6 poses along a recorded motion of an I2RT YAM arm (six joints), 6.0 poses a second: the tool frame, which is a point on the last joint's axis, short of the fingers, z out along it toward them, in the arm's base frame.
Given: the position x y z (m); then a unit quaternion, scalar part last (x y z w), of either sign.
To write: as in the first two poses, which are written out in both.
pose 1, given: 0.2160 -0.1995 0.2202 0.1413 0.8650 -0.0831 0.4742
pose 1, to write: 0.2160 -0.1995 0.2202 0.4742 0.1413 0.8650 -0.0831
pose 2, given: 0.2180 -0.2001 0.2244 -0.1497 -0.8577 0.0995 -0.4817
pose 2, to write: 0.2180 -0.2001 0.2244 0.4817 0.1497 0.8577 -0.0995
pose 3, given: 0.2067 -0.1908 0.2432 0.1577 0.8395 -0.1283 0.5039
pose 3, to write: 0.2067 -0.1908 0.2432 0.5039 0.1577 0.8395 -0.1283
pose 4, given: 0.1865 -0.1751 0.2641 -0.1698 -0.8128 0.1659 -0.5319
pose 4, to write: 0.1865 -0.1751 0.2641 0.5319 0.1698 0.8128 -0.1659
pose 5, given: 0.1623 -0.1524 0.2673 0.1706 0.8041 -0.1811 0.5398
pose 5, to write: 0.1623 -0.1524 0.2673 0.5398 0.1706 0.8041 -0.1811
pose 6, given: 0.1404 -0.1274 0.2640 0.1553 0.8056 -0.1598 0.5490
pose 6, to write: 0.1404 -0.1274 0.2640 0.5490 0.1553 0.8056 -0.1598
